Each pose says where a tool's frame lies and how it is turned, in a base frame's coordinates. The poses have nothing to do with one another.
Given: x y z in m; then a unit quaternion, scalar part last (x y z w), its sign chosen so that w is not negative.
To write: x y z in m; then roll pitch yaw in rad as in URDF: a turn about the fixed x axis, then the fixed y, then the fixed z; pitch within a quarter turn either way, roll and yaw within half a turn. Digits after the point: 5 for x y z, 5 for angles.
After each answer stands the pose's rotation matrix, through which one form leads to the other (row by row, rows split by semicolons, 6 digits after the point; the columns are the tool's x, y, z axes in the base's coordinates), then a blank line. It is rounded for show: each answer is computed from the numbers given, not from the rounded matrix.
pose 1, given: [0.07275 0.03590 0.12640 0.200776 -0.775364 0.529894 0.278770]
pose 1, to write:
[0.07275 0.03590 0.12640 -1.95019 -0.70112 -3.12077]
-0.763953 -0.606786 -0.219516; -0.015912 0.357803 -0.933661; 0.645076 -0.709780 -0.283000

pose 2, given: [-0.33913 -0.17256 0.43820 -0.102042 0.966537 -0.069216 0.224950]
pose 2, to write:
[-0.33913 -0.17256 0.43820 -2.94218 0.43424 -2.88709]
-0.877970 -0.166115 0.448971; -0.228395 0.969593 -0.087891; -0.420719 -0.179708 -0.889213

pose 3, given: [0.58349 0.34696 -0.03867 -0.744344 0.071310 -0.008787 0.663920]
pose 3, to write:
[0.58349 0.34696 -0.03867 -1.68974 0.08170 -0.11850]
0.989675 -0.094491 0.107769; -0.117826 -0.108250 0.987116; -0.081607 -0.989623 -0.118266

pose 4, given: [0.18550 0.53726 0.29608 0.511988 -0.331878 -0.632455 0.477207]
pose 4, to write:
[0.18550 0.53726 0.29608 1.29668 0.33722 -1.59229]
-0.020284 0.263789 -0.964367; -0.943458 -0.324261 -0.068853; -0.330870 0.908444 0.255451

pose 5, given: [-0.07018 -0.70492 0.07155 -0.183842 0.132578 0.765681 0.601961]
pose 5, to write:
[-0.07018 -0.70492 0.07155 -0.02040 0.45687 1.80434]
-0.207690 -0.970568 -0.121915; 0.873074 -0.240131 0.424357; -0.441143 -0.018307 0.897250

